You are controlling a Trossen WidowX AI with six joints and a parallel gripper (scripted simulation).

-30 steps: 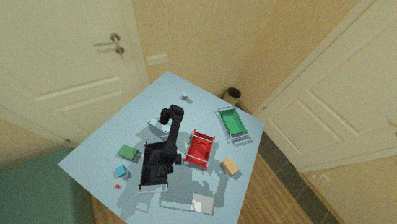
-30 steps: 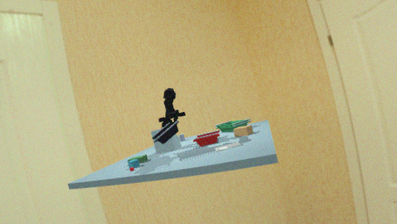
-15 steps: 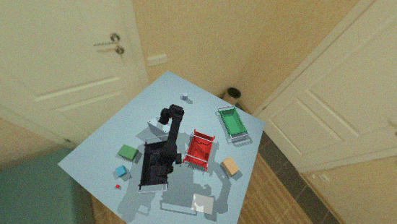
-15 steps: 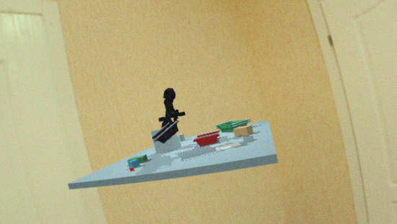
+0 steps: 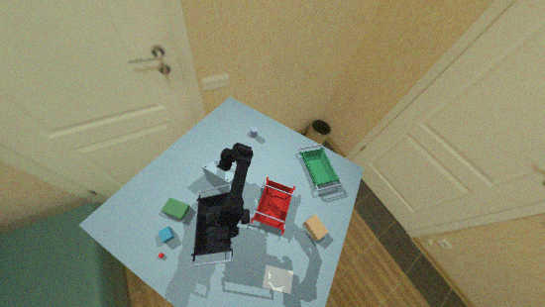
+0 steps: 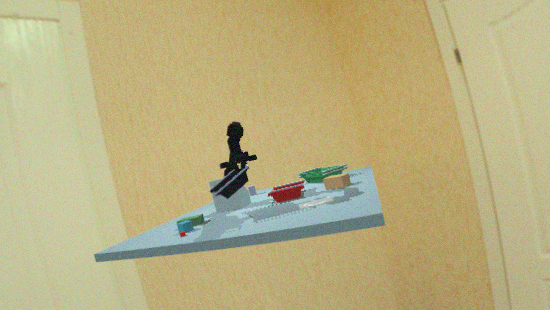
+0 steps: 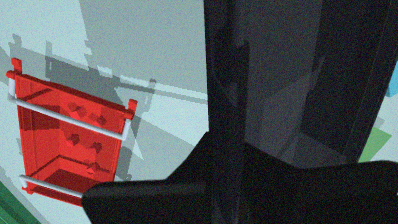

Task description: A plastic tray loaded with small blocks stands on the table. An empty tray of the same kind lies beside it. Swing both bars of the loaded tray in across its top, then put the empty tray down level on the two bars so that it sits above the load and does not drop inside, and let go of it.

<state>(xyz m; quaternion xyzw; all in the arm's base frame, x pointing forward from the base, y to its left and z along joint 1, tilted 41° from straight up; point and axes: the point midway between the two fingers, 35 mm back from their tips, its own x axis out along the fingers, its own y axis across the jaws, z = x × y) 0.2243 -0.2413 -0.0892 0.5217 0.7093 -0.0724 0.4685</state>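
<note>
Now: gripper tip 6 cm past the black tray and 5 cm to the left of it. From my gripper tip the other things lie so: green block: 32 cm behind, 16 cm below, 8 cm to the right; then tiny red cube: 29 cm to the right, 22 cm behind, 17 cm below; then blue block: 26 cm behind, 20 cm to the right, 16 cm below.
</note>
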